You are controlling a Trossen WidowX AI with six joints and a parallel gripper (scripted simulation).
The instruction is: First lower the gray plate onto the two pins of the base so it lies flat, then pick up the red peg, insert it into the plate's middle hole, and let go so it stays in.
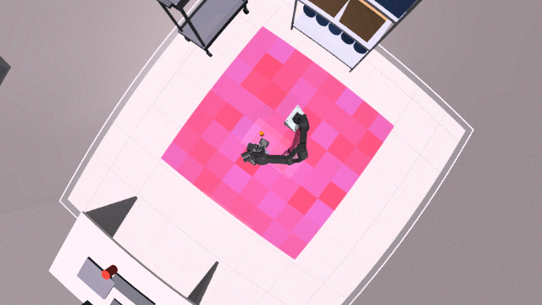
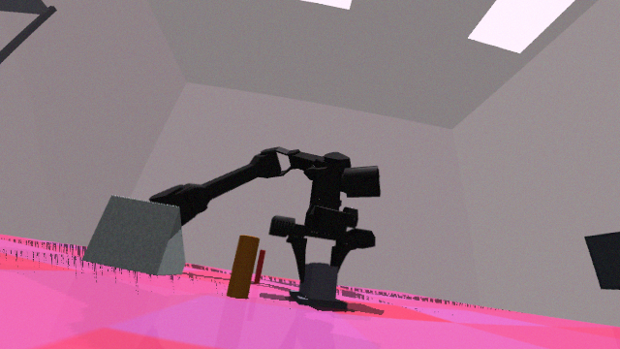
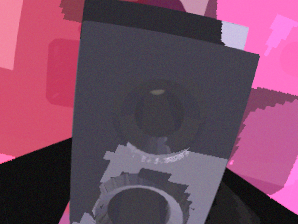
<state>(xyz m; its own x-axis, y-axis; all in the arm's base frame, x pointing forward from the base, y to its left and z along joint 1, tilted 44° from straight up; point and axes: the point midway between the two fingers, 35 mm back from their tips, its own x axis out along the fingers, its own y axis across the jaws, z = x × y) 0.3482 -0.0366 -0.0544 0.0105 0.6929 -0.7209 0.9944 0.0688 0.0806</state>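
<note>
The gray plate is 3 cm above my gripper tip. Also, from my gripper tip: red peg 19 cm to the left, 12 cm behind, 1 cm above; then base 2 cm below; then orange cylinder 11 cm behind, 7 cm to the right, 1 cm above.
</note>
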